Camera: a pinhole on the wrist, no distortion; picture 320 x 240 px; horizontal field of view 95.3 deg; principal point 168.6 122.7 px. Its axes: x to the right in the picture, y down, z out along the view. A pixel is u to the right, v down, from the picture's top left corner.
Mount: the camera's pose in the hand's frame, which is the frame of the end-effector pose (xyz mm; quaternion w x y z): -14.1 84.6 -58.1 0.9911 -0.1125 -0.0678 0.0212
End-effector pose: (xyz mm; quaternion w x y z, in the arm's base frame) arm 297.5 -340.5 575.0 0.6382 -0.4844 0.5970 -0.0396
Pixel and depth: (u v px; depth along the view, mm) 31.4 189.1 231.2
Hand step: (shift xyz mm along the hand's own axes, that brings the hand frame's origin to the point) -264.4 225.5 113.2
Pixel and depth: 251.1 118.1 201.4
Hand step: 70.8 129.3 152.6
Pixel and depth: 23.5 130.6 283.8
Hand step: -333.5 145.9 175.8
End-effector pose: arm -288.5 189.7 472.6 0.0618 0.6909 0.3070 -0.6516
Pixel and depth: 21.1 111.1 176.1
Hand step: -214.5 99.5 92.0
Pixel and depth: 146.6 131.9 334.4
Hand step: -111.1 175.9 253.5
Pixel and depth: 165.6 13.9 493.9
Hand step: -83.0 -166.1 500.7
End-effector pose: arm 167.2 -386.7 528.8 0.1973 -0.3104 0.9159 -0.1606
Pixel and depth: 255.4 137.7 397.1
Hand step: 163.5 225.3 346.7
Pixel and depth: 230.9 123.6 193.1
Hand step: 40.6 133.0 138.8
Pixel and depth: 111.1 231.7 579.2
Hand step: -332.3 620.5 373.7
